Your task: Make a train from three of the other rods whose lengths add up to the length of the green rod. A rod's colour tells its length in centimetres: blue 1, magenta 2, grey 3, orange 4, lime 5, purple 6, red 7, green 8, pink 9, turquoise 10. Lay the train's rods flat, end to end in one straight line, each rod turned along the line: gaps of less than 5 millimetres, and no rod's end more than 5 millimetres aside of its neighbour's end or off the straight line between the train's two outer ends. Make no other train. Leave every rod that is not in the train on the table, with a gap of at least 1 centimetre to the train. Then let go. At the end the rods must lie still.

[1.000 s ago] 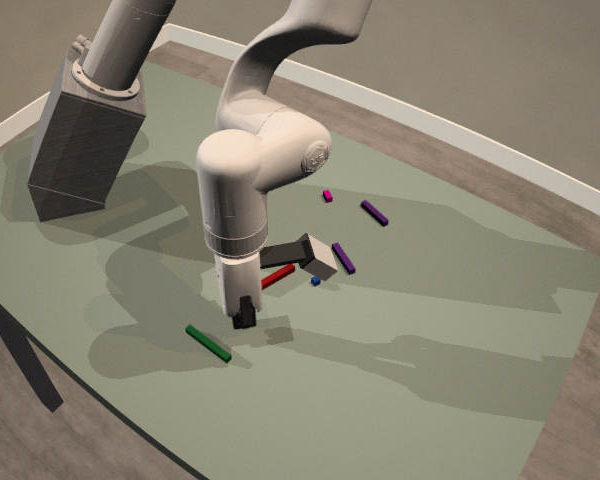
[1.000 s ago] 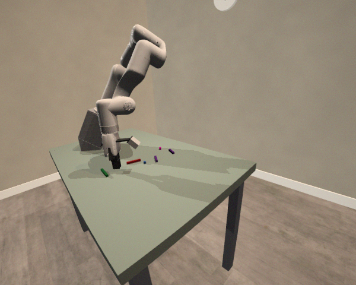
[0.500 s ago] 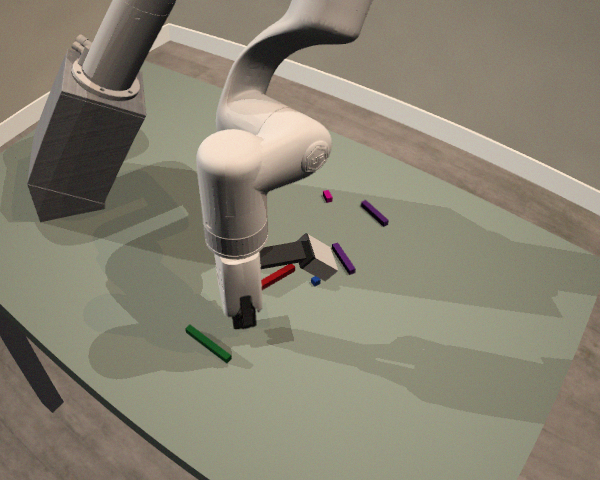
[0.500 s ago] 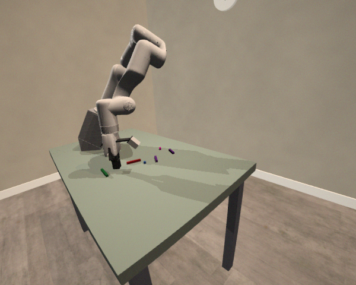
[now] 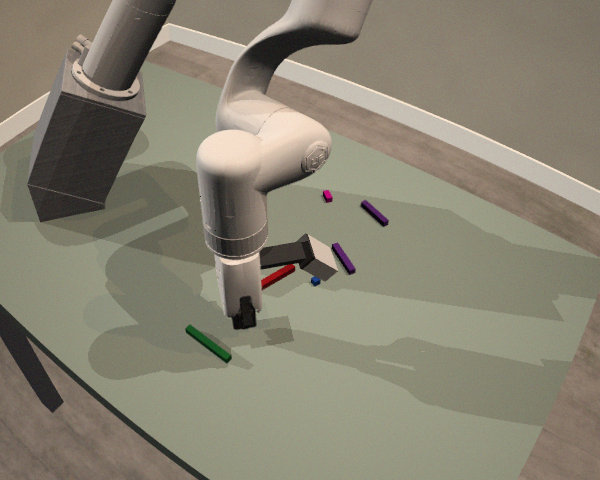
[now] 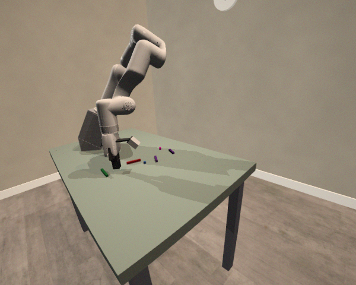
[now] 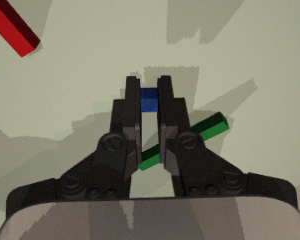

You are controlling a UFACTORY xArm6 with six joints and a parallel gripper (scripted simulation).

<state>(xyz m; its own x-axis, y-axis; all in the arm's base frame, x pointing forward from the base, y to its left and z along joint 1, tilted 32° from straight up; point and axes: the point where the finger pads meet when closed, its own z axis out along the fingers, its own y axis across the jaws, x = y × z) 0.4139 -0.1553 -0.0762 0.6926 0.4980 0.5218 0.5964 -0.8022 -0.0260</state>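
The purple rod is 70 mm ahead of my hand, 180 mm to the left of it and 30 mm below it. From my hand the other things lie so: red rod (10 mm behind, 100 mm to the left, 30 mm below); green rod (30 mm behind, 50 mm to the right, 30 mm below); magenta rod (20 mm behind, 300 mm to the left, 30 mm below).
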